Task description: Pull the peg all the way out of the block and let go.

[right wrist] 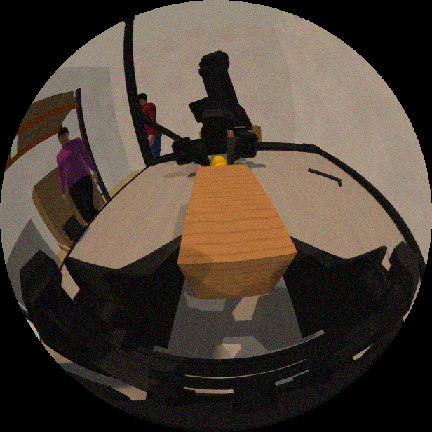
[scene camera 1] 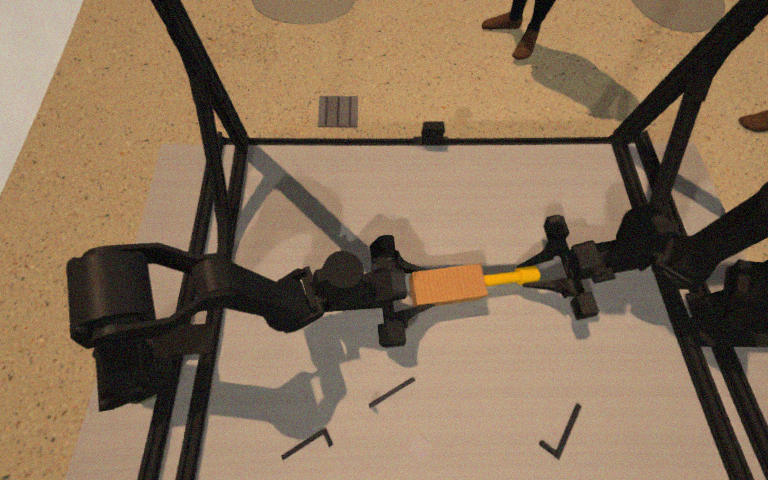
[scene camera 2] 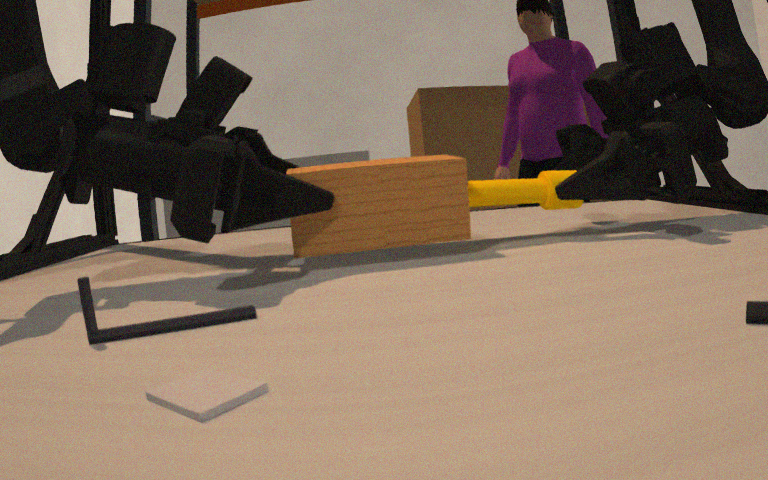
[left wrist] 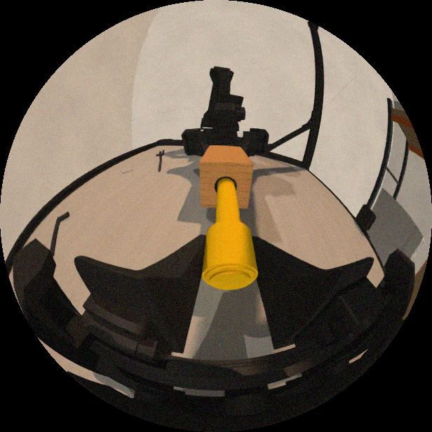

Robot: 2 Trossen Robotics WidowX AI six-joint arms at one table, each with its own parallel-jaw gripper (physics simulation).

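Places are measured from the left arm's base along level axes (x ahead, y left, z up), in centimetres.
Where they show: left gripper, between the fingertips: (scene camera 1: 519,276) (scene camera 2: 547,192); right gripper, between the fingertips: (scene camera 1: 430,288) (scene camera 2: 331,194); left arm's base, origin of its link: (scene camera 1: 708,311); right arm's base, origin of its link: (scene camera 1: 150,375).
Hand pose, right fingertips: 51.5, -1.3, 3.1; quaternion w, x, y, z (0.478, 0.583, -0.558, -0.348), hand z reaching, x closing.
Observation:
Each offset is from my right fingertips to the centre of the thing, as dx, dy, dz.
A wooden block @[-3.1, -0.6, -0.8] (scene camera 1: 448,284) (scene camera 2: 382,220) (left wrist: 226,154) (right wrist: 235,215) is low over the table; whether its underside touches the table I cannot tell. A yellow peg @[-14.0, -2.7, -0.9] (scene camera 1: 501,278) (scene camera 2: 504,193) (left wrist: 230,257) (right wrist: 218,161) sticks out of the block's right end in both scene views; its thin shaft enters the hole, and how deep it reaches inside is hidden. My left gripper (scene camera 1: 524,275) (left wrist: 228,241) is shut on the peg's thick head. My right gripper (scene camera 1: 433,287) (right wrist: 232,238) is shut on the block's other end, one finger along each side.
Dark L-shaped pieces (scene camera 1: 568,430) (scene camera 2: 169,326) and a dark straight bar @[+6.4, +17.5, -3.5] (scene camera 1: 391,392) lie on the table. A pale flat piece @[+1.6, +25.6, -4.9] (scene camera 2: 206,397) lies near the front in scene camera 2. A black frame (scene camera 1: 339,140) borders the table. A person in purple (scene camera 2: 549,101) stands behind.

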